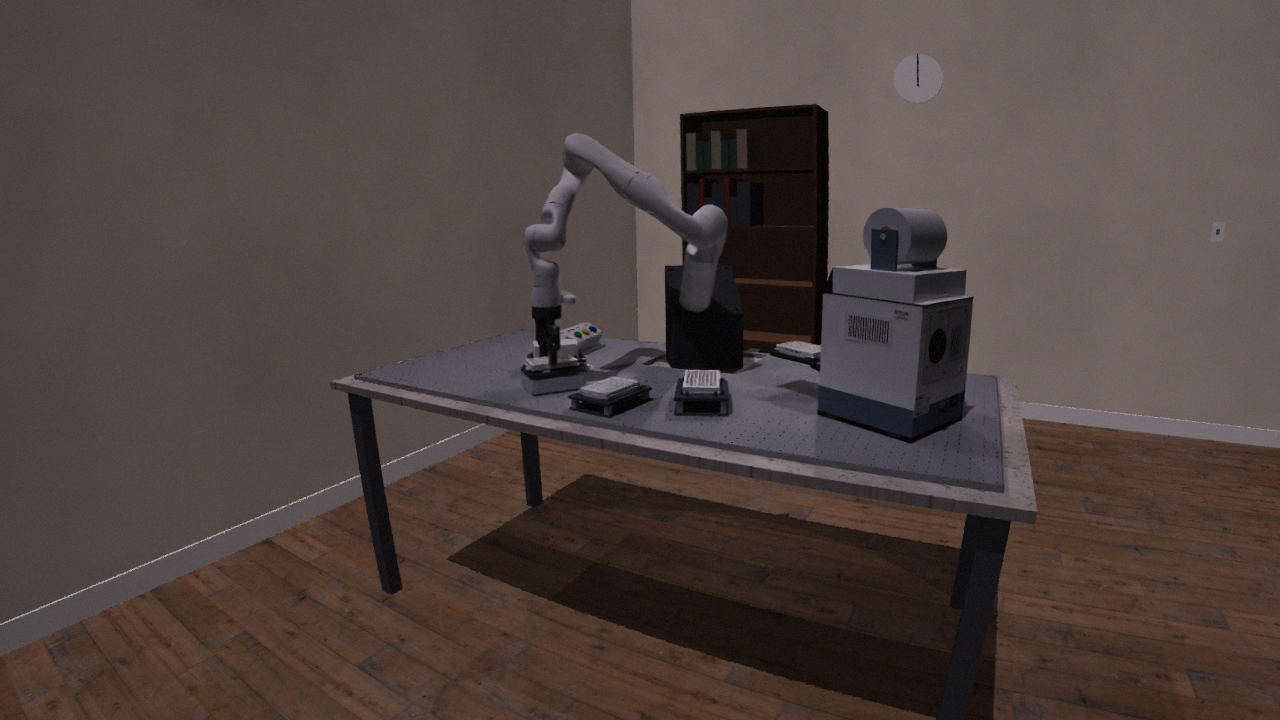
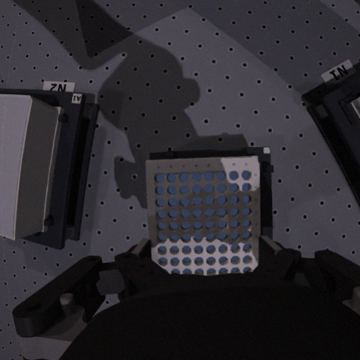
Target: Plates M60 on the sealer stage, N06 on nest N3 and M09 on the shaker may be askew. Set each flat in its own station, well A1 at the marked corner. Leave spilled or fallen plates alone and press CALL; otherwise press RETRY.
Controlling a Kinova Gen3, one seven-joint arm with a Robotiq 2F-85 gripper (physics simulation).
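Seen in the pictures: gripper, fingertip midpoint: (image 1: 548, 362); arm's base, origin of the base link: (image 1: 694, 300).
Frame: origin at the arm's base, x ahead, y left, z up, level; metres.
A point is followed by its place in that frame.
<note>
My gripper (image 1: 553, 356) @[x 0.462, y -0.086, z -0.120 m] (image 2: 204, 249) is shut on a pale plate with blue round wells (image 2: 205, 207), gripping its two sides. The plate is over a low station with a pale base (image 1: 554, 384) @[x 0.482, y -0.032, z -0.164 m] and dark top (image 2: 266, 215), at the table's left; this looks like the shaker. The plate's label is not legible. A dark strip of the station shows past its far and right edges, with a white corner mark (image 2: 266, 150) at upper right. Whether the plate touches the station cannot be told. Another plate (image 1: 798, 348) @[x 0.071, y 0.413, z -0.071 m] lies on a dark stage beside the white and blue sealer (image 1: 872, 358) @[x 0.189, y 0.675, z -0.034 m].
Nest N2 (image 2: 71, 175) holds a tall pale plate (image 2: 12, 165); part of nest N1 (image 2: 322, 125) shows at right. Two dark nests carry plates (image 1: 610, 387) @[x 0.459, y 0.165, z -0.138 m] (image 1: 701, 381) @[x 0.300, y 0.302, z -0.129 m] near the table's front. A button panel (image 1: 583, 335) @[x 0.166, y -0.338, z -0.125 m] stands behind the gripper. A black block (image 1: 702, 331) @[x 0.012, y 0.042, z -0.085 m] stands near the back.
</note>
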